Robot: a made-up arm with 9 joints. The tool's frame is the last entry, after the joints.
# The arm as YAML. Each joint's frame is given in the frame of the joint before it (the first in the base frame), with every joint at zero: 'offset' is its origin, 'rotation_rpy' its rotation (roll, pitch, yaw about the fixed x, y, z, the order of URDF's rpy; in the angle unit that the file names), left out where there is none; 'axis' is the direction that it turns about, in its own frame. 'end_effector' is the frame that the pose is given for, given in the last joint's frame.
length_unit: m
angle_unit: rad
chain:
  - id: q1
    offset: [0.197, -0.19, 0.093]
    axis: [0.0, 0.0, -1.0]
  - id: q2
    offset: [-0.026, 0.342, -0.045]
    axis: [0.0, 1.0, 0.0]
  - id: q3
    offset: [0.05, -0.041, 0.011]
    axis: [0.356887, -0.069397, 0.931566]
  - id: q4
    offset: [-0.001, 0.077, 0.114]
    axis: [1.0, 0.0, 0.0]
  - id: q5
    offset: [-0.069, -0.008, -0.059]
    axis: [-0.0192, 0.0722, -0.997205]
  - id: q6
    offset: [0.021, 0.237, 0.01]
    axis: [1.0, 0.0, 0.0]
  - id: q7
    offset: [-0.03, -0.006, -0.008]
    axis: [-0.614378, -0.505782, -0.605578]
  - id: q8
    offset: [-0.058, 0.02, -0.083]
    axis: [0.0, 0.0, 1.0]
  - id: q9
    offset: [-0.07, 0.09, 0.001]
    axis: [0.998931, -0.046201, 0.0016]
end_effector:
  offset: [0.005, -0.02, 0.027]
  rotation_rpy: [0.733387, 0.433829, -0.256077]
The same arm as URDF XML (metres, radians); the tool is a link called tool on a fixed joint. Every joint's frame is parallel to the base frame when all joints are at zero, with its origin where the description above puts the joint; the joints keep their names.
<robot name="arm">
  <joint name="q1" type="continuous">
    <parent link="base"/>
    <child link="link1"/>
    <origin xyz="0.1970 -0.1900 0.0930"/>
    <axis xyz="0 0 -1"/>
  </joint>
  <joint name="q2" type="continuous">
    <parent link="link1"/>
    <child link="link2"/>
    <origin xyz="-0.0260 0.3420 -0.0450"/>
    <axis xyz="0 1 0"/>
  </joint>
  <joint name="q3" type="continuous">
    <parent link="link2"/>
    <child link="link3"/>
    <origin xyz="0.0500 -0.0410 0.0110"/>
    <axis xyz="0.356887 -0.069397 0.931566"/>
  </joint>
  <joint name="q4" type="continuous">
    <parent link="link3"/>
    <child link="link4"/>
    <origin xyz="-0.0010 0.0770 0.1140"/>
    <axis xyz="1 0 0"/>
  </joint>
  <joint name="q5" type="continuous">
    <parent link="link4"/>
    <child link="link5"/>
    <origin xyz="-0.0690 -0.0080 -0.0590"/>
    <axis xyz="-0.0192 0.0722 -0.997205"/>
  </joint>
  <joint name="q6" type="continuous">
    <parent link="link5"/>
    <child link="link6"/>
    <origin xyz="0.0210 0.2370 0.0100"/>
    <axis xyz="1 0 0"/>
  </joint>
  <joint name="q7" type="continuous">
    <parent link="link6"/>
    <child link="link7"/>
    <origin xyz="-0.0300 -0.0060 -0.0080"/>
    <axis xyz="-0.614378 -0.505782 -0.605578"/>
  </joint>
  <joint name="q8" type="continuous">
    <parent link="link7"/>
    <child link="link8"/>
    <origin xyz="-0.0580 0.0200 -0.0830"/>
    <axis xyz="0 0 1"/>
  </joint>
  <joint name="q9" type="continuous">
    <parent link="link8"/>
    <child link="link9"/>
    <origin xyz="-0.0700 0.0900 0.0010"/>
    <axis xyz="0.998931 -0.046201 0.0016"/>
  </joint>
  <joint name="tool_joint" type="fixed">
    <parent link="link9"/>
    <child link="tool"/>
    <origin xyz="0.0050 -0.0200 0.0270" rpy="0.7334 0.4338 -0.2561"/>
  </joint>
  <link name="base"/>
  <link name="link1"/>
  <link name="link2"/>
  <link name="link3"/>
  <link name="link4"/>
  <link name="link5"/>
  <link name="link6"/>
  <link name="link7"/>
  <link name="link8"/>
  <link name="link9"/>
  <link name="tool"/>
</robot>

